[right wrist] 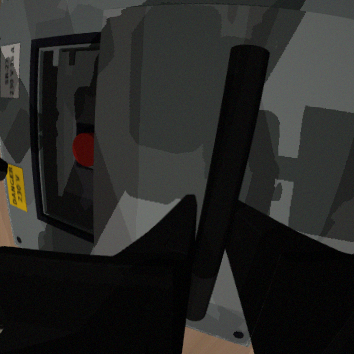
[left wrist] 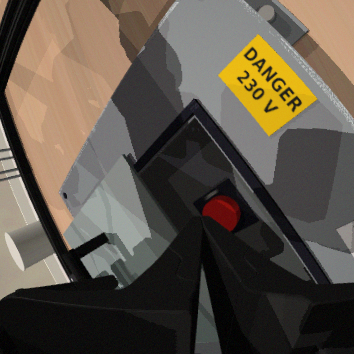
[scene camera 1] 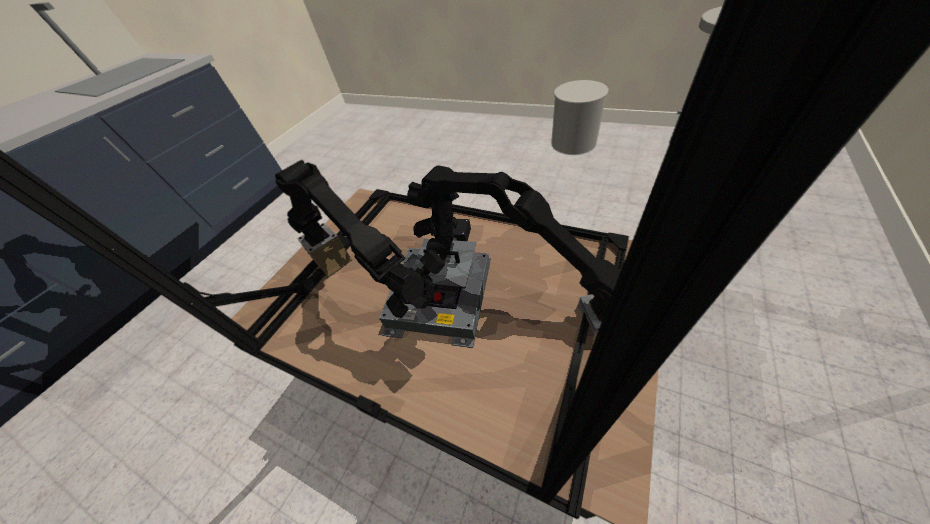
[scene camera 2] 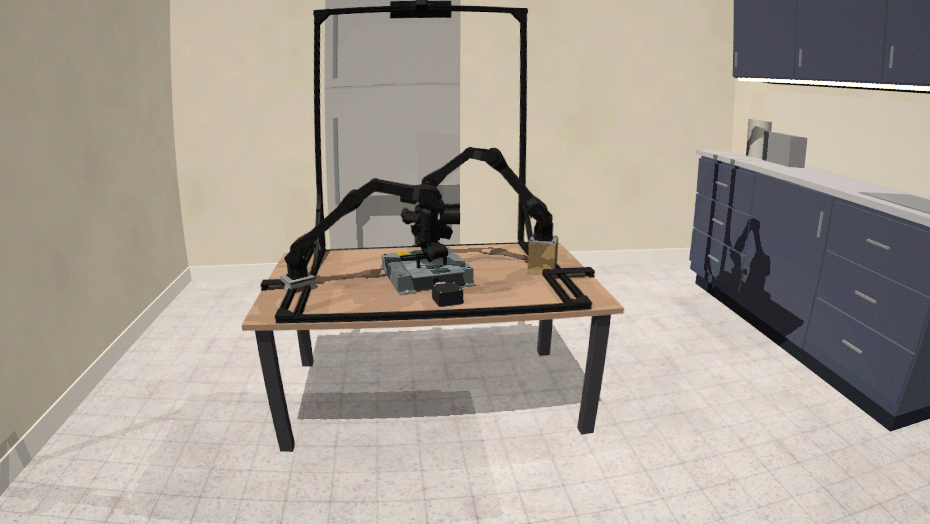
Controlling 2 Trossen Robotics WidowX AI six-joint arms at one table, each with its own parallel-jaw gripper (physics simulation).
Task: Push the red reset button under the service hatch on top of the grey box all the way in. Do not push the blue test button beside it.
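Labels:
Service hatch: visible in scene camera 1 [455, 272], in scene camera 2, in the left wrist view and in the right wrist view [226, 107]. On the hatch, [left wrist: 121, 229] and [scene camera 2: 416, 264] are the same spot.

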